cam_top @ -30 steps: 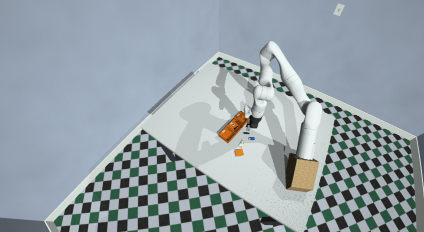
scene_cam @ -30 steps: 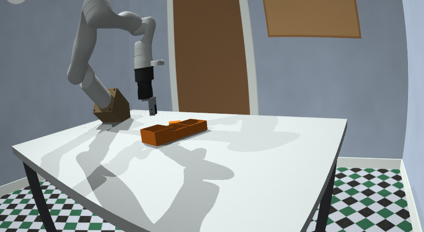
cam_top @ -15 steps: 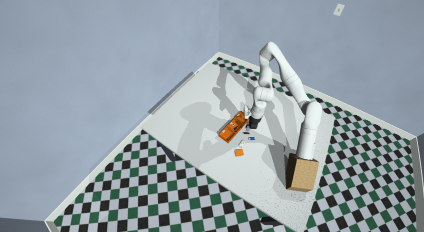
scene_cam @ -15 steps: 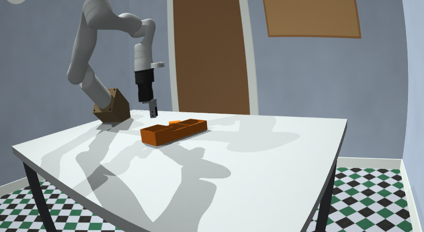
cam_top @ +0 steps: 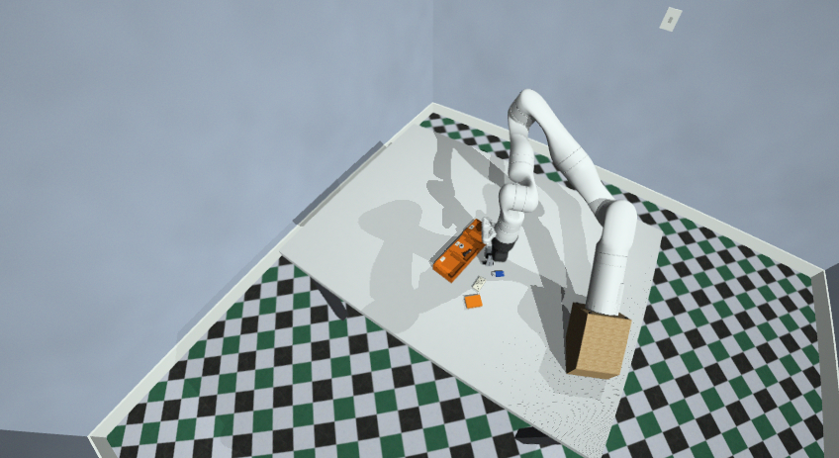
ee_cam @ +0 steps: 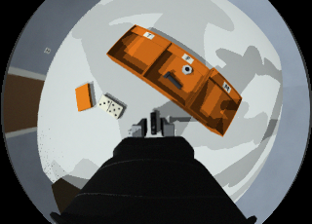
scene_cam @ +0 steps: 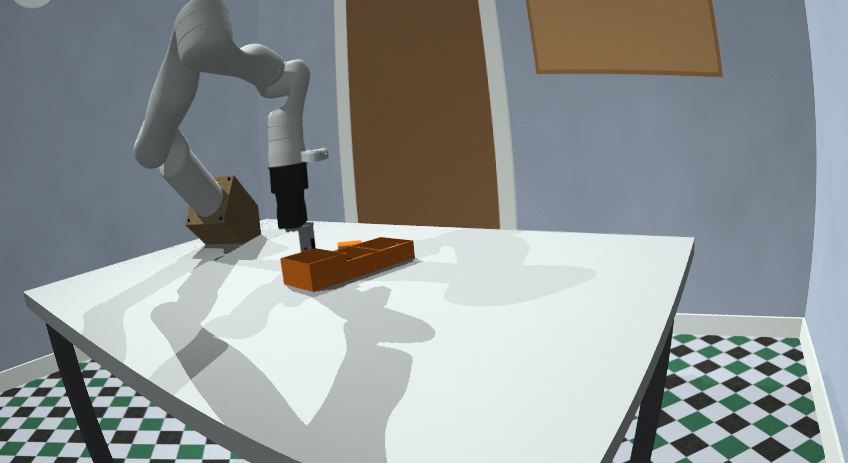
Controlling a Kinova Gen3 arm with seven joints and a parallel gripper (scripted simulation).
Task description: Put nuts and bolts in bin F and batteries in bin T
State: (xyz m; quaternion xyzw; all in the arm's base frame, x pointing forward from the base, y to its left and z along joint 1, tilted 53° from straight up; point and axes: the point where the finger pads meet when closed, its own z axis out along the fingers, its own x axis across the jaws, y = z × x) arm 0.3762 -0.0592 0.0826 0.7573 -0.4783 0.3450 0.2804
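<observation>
The black cylinder is 30 mm below my hand. Also, from my hand: bolt 80 mm ahead, 20 mm below; white dotted block 90 mm to the left, 30 mm below; orange bin 90 mm ahead, 10 mm to the right, 10 mm below.
</observation>
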